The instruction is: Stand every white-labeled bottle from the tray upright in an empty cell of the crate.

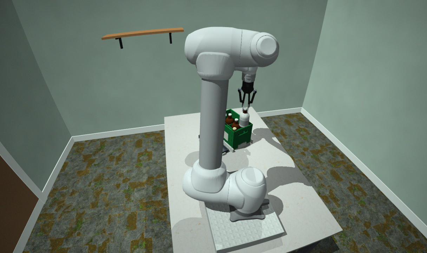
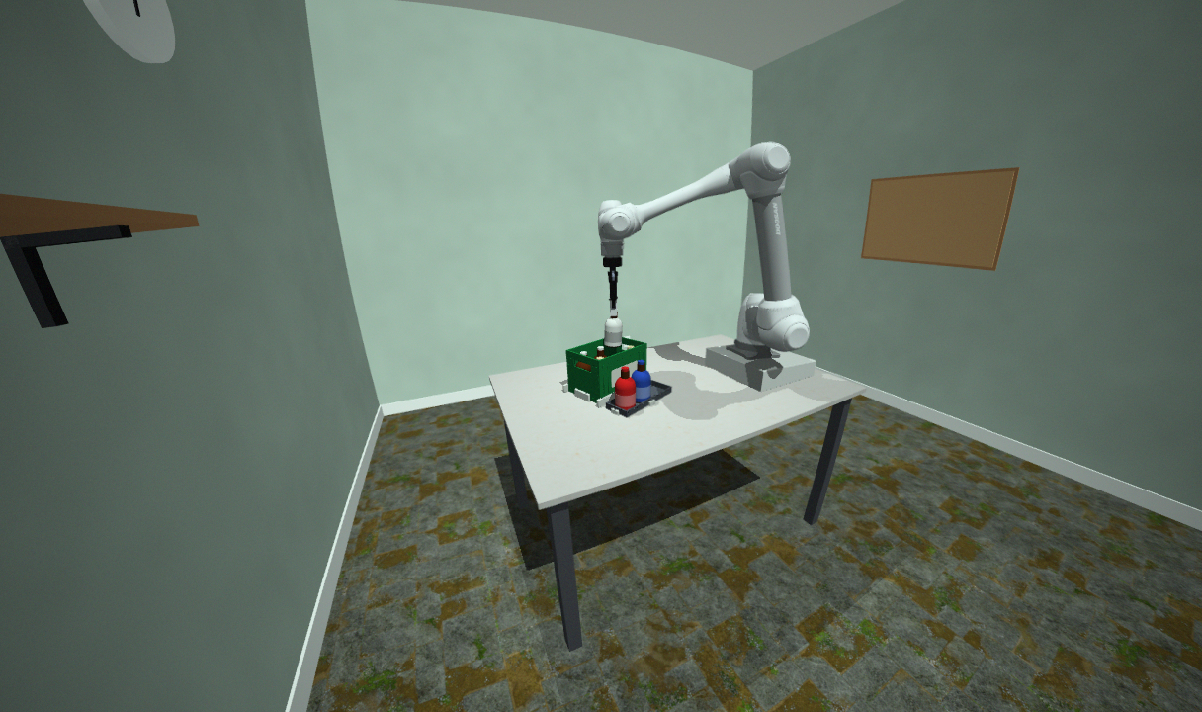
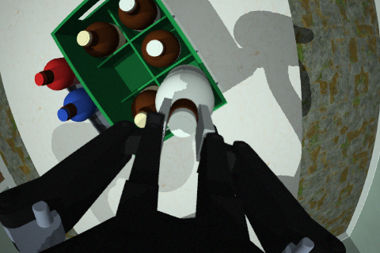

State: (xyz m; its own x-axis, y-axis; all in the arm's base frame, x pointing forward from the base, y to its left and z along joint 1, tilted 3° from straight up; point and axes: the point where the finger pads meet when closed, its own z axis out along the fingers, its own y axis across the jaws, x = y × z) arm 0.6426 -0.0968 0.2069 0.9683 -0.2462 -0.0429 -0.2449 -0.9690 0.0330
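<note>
The white-labeled bottle is 90 mm below my hand. From my hand the other things lie so: blue bottle 240 mm to the left, 230 mm below, 30 mm behind; red bottle 290 mm to the left, 230 mm below, 50 mm ahead; green crate 230 mm below, 80 mm to the left, 50 mm ahead.
</note>
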